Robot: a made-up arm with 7 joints. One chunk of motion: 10 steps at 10 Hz.
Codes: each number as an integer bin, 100 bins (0 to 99) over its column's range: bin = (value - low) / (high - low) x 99, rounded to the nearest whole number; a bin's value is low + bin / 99 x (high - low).
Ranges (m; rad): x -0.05..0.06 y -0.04..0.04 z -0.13..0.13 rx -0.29..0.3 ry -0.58..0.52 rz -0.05..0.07
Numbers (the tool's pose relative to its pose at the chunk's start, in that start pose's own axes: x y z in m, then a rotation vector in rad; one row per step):
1: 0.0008 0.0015 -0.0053 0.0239 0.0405 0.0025
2: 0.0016 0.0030 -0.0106 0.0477 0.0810 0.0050
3: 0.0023 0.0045 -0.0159 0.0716 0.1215 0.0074
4: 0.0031 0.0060 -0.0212 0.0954 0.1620 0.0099
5: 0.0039 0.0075 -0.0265 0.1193 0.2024 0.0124
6: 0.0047 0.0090 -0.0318 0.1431 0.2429 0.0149
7: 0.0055 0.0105 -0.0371 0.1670 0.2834 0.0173
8: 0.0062 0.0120 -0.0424 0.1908 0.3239 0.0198
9: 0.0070 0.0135 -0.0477 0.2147 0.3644 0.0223
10: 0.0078 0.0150 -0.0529 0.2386 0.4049 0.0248
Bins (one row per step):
1: 46 51 47 53 56 43
2: 46 53 45 57 59 45
3: 47 55 43 61 63 47
4: 48 57 41 65 67 49
5: 49 59 39 69 70 51
6: 49 61 37 73 74 54
7: 50 62 35 77 78 56
8: 51 64 33 81 81 58
9: 51 66 31 85 85 60
10: 52 68 29 89 89 62

